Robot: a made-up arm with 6 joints. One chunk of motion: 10 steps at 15 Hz.
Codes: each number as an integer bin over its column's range. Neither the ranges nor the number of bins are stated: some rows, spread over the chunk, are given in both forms.
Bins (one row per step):
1: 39 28 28 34 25 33
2: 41 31 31 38 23 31
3: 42 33 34 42 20 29
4: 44 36 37 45 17 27
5: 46 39 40 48 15 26
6: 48 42 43 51 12 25
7: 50 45 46 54 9 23
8: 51 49 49 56 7 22
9: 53 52 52 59 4 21
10: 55 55 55 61 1 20
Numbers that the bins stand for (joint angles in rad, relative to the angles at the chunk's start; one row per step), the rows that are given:
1: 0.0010 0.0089 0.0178 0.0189 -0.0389 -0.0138
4: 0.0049 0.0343 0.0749 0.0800 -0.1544 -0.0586
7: 0.0097 0.0629 0.1321 0.1300 -0.2700 -0.0884
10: 0.0137 0.0946 0.1892 0.1689 -0.3856 -0.1108
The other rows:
2: 0.0025 0.0184 0.0368 0.0411 -0.0678 -0.0287
3: 0.0033 0.0248 0.0559 0.0633 -0.1111 -0.0437
5: 0.0065 0.0438 0.0940 0.0967 -0.1833 -0.0660
6: 0.0081 0.0533 0.1130 0.1133 -0.2267 -0.0735
8: 0.0105 0.0756 0.1511 0.1411 -0.2989 -0.0959
9: 0.0121 0.0851 0.1702 0.1578 -0.3422 -0.1033

